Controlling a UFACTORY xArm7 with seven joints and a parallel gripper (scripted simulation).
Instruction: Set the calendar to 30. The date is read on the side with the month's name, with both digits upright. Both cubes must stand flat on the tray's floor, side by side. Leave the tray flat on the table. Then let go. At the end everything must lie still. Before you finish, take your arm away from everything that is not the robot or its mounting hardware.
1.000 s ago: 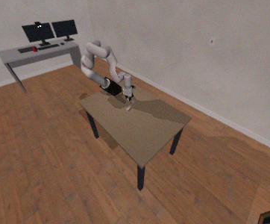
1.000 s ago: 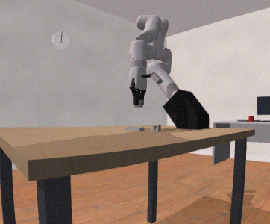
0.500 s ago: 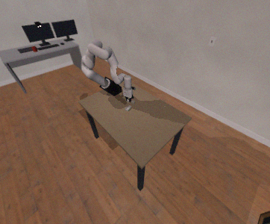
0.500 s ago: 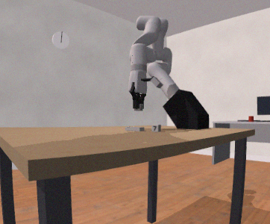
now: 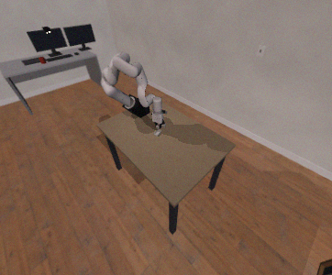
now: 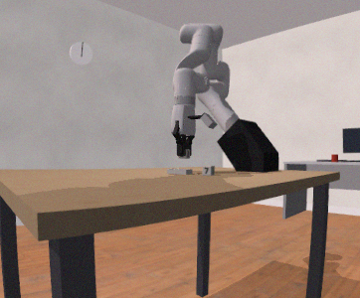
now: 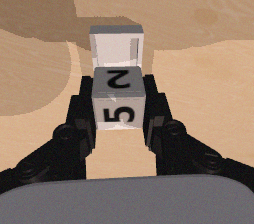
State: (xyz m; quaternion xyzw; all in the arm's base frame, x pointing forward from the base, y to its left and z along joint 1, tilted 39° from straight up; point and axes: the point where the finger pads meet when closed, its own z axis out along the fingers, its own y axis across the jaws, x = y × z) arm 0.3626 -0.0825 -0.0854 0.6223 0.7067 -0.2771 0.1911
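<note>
The low tray lies 7 cm below my hand and 2 cm to the right of it.
</note>
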